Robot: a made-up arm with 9 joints. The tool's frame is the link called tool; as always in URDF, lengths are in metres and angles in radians.
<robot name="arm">
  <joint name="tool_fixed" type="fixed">
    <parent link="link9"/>
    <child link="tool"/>
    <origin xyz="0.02 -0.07 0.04" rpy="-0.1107 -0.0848 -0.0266"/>
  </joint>
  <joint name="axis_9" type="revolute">
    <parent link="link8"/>
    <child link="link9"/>
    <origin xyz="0.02 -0.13 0.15" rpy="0 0 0"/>
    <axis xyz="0 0 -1"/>
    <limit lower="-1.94" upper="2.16"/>
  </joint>
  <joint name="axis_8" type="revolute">
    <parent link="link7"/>
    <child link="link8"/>
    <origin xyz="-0.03 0.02 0" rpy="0 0 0"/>
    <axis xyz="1 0 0"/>
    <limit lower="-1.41" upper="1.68"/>
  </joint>
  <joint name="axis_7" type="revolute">
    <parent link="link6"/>
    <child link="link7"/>
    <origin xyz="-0.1 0.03 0.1" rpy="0 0 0"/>
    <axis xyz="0 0 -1"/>
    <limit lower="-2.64" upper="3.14"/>
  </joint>
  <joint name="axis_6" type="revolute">
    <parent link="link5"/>
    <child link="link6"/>
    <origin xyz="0.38 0.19 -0.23" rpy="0 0 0"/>
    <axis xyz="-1 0 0"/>
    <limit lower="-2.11" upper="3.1"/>
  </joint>
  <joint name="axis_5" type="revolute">
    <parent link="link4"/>
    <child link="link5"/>
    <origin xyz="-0.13 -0.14 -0.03" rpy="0 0 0"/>
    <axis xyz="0 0 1"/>
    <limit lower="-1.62" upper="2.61"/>
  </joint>
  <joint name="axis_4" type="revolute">
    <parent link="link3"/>
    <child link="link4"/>
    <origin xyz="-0.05 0.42 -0.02" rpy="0 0 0"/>
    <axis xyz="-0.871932 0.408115 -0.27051"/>
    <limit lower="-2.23" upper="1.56"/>
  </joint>
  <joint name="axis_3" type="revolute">
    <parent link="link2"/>
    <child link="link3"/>
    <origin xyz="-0.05 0.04 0.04" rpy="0 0 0"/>
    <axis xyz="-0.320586 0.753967 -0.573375"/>
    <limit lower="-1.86" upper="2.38"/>
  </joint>
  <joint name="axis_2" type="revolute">
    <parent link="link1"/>
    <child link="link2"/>
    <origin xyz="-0.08 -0.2 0.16" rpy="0 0 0"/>
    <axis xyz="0 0 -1"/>
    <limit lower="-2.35" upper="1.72"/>
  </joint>
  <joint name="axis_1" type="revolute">
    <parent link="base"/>
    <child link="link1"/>
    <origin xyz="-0.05 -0.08 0.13" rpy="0 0 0"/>
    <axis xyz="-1 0 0"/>
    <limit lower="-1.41" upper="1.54"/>
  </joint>
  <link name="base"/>
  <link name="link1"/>
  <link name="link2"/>
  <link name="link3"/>
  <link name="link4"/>
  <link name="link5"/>
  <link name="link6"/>
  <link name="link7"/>
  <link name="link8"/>
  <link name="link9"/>
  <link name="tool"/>
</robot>
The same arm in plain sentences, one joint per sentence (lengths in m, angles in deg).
The arm has nine revolute joints in a row. What follows holds with every joint at zero, and every direction is one of the base frame's.
The first joint sits 0.05 m along -x and 0.08 m along -y and 0.13 m along +z from the base frame's origin and rotates about -x, from -80.79 to 88.24 deg.
The second joint sits 0.08 m along -x and 0.2 m along -y and 0.16 m along +z from the first joint and rotates about -z, from -134.65 to 98.55 deg.
The third joint sits 0.05 m along -x and 0.04 m along +y and 0.04 m along +z from the second joint and rotates about the direction (-0.320586, 0.753967, -0.573375), from -106.57 to 136.36 deg.
The fourth joint sits 0.05 m along -x and 0.42 m along +y and 0.02 m along -z from the third joint and rotates about the direction (-0.871932, 0.408115, -0.27051), from -127.77 to 89.38 deg.
The fifth joint sits 0.13 m along -x and 0.14 m along -y and 0.03 m along -z from the fourth joint and rotates about +z, from -92.82 to 149.54 deg.
The sixth joint sits 0.38 m along +x and 0.19 m along +y and 0.23 m along -z from the fifth joint and rotates about -x, from -120.89 to 177.62 deg.
The seventh joint sits 0.1 m along -x and 0.03 m along +y and 0.1 m along +z from the sixth joint and rotates about -z, from -151.26 to 179.91 deg.
The eighth joint sits 0.03 m along -x and 0.02 m along +y from the seventh joint and rotates about +x, from -80.79 to 96.26 deg.
The ninth joint sits 0.02 m along +x and 0.13 m along -y and 0.15 m along +z from the eighth joint and rotates about -z, from -111.15 to 123.76 deg.
The tool frame, which is the frame that the pose is given for, sits 0.02 m along +x and 0.07 m along -y and 0.04 m along +z from the ninth joint; its axes are the base frame's turned by roll -6.34, pitch -4.86 and yaw -1.52 deg (as in URDF: about the fixed x, then y, then z).

